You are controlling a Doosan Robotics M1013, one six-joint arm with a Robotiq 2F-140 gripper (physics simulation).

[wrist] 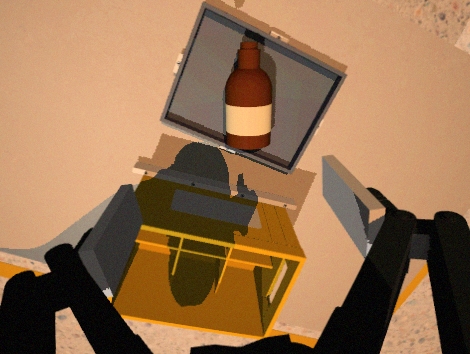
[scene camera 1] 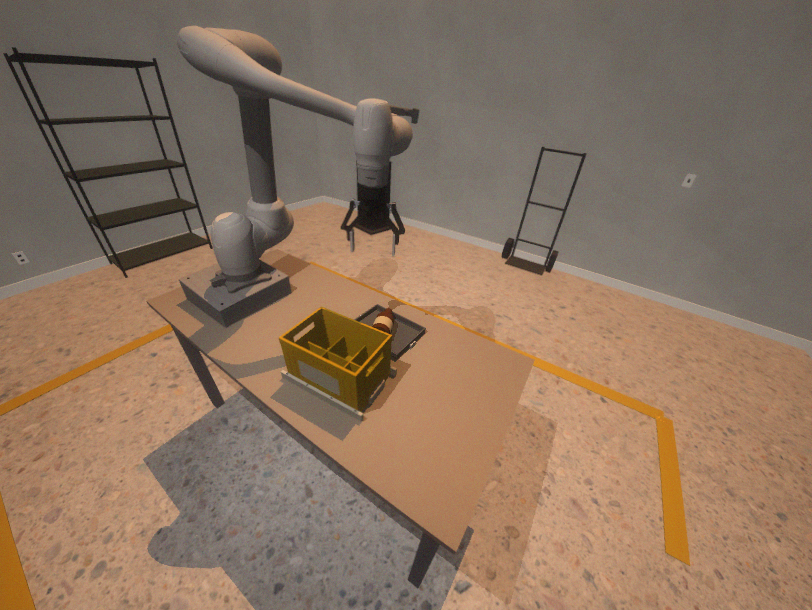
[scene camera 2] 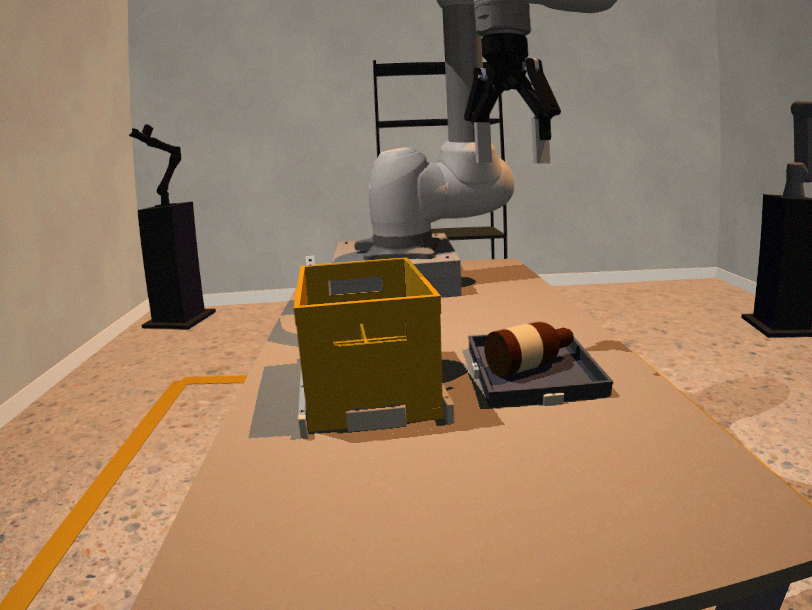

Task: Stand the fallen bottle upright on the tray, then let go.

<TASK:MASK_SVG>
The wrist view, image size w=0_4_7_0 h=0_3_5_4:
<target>gripper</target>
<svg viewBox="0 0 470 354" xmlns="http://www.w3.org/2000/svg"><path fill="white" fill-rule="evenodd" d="M132 184L119 187L95 226L84 233L74 249L71 244L64 243L46 252L44 259L51 272L36 277L33 271L27 270L15 274L6 282L0 305L0 354L56 354L55 312L69 307L95 354L153 354L138 334L134 334L107 298L113 297L143 224L142 214ZM190 347L190 354L380 354L406 273L408 274L410 259L420 259L427 261L442 354L470 354L470 229L467 221L462 215L452 211L436 212L433 220L417 219L413 213L399 210L379 190L372 187L366 188L334 155L322 156L322 195L365 260L342 306L337 306L334 309L314 348L301 343L291 342L289 334L264 337L241 347L217 344Z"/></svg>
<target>brown bottle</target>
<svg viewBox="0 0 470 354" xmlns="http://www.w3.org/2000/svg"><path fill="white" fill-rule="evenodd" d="M240 42L238 68L229 75L225 85L226 143L228 146L237 149L260 149L270 145L272 83L268 74L260 68L258 42Z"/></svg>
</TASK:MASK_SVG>
